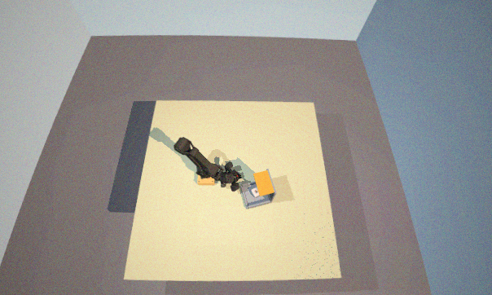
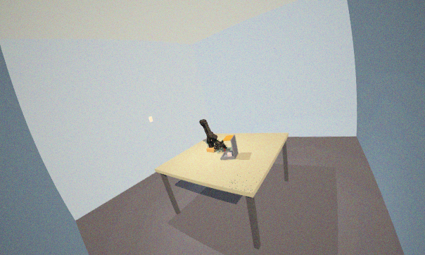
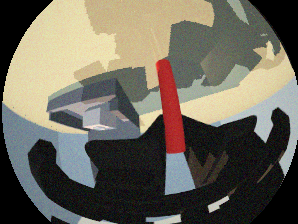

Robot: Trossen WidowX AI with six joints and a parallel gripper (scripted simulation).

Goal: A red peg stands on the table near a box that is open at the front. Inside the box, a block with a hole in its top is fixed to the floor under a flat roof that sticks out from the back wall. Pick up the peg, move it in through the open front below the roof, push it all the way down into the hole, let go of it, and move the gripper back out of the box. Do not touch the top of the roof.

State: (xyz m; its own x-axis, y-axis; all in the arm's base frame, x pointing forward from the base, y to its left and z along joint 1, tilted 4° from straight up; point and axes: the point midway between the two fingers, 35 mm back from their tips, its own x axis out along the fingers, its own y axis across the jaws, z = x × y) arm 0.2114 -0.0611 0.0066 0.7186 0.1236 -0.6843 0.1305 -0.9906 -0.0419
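Now: gripper tip 180 mm below the orange roof, 120 mm to the left of it and 110 mm short of it. Also, from my gripper tip: red peg: 30 mm behind, 10 mm below.
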